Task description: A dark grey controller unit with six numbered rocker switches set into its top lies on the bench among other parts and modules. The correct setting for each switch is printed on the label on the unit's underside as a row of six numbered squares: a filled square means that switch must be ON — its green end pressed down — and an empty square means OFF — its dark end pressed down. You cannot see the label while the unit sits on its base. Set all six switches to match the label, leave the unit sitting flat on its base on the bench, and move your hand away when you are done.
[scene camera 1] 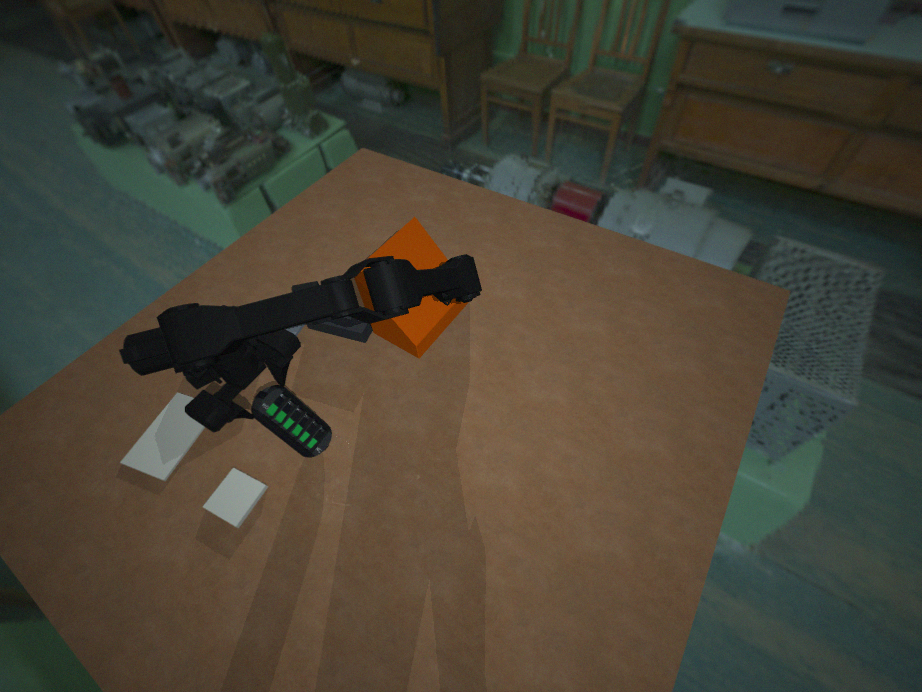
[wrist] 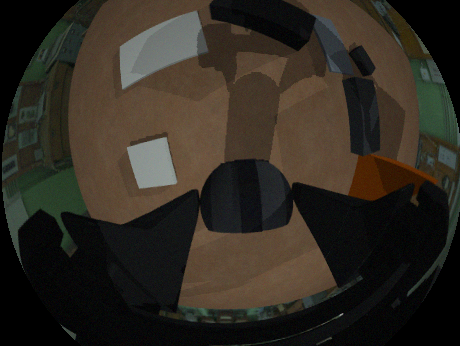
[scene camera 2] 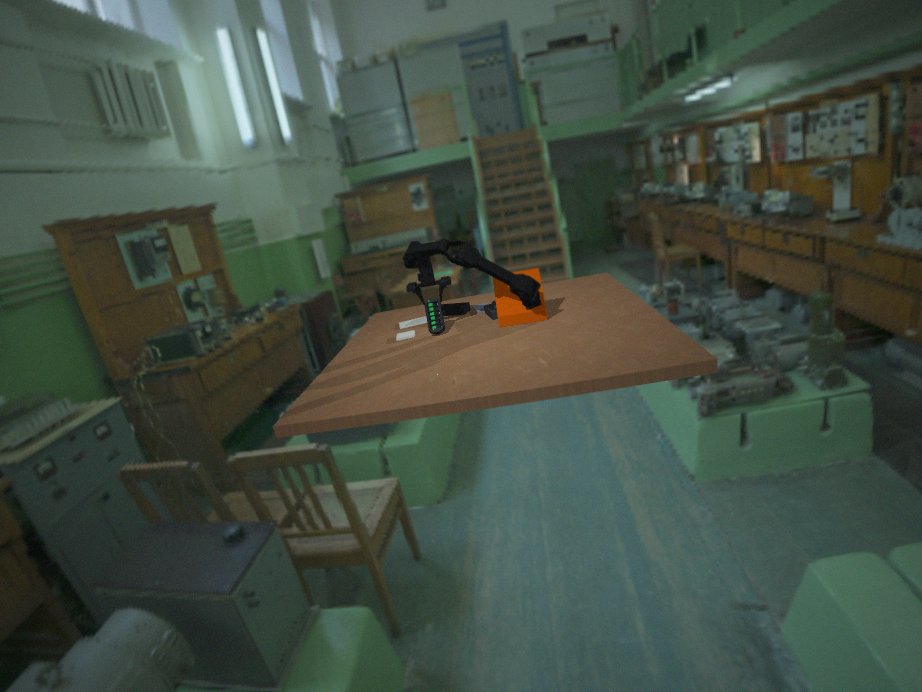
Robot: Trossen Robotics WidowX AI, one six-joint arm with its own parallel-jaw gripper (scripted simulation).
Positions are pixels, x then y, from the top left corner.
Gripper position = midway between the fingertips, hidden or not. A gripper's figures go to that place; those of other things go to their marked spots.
Labels:
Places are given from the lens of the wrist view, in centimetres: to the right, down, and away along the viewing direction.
my gripper [wrist: 247, 192]: 1, 2, 10
grey plate [wrist: 333, 48]: 19, -23, 14
small white plate [wrist: 152, 165]: -13, -1, 20
The marked spots on the small white plate and the grey plate are 40 cm apart.

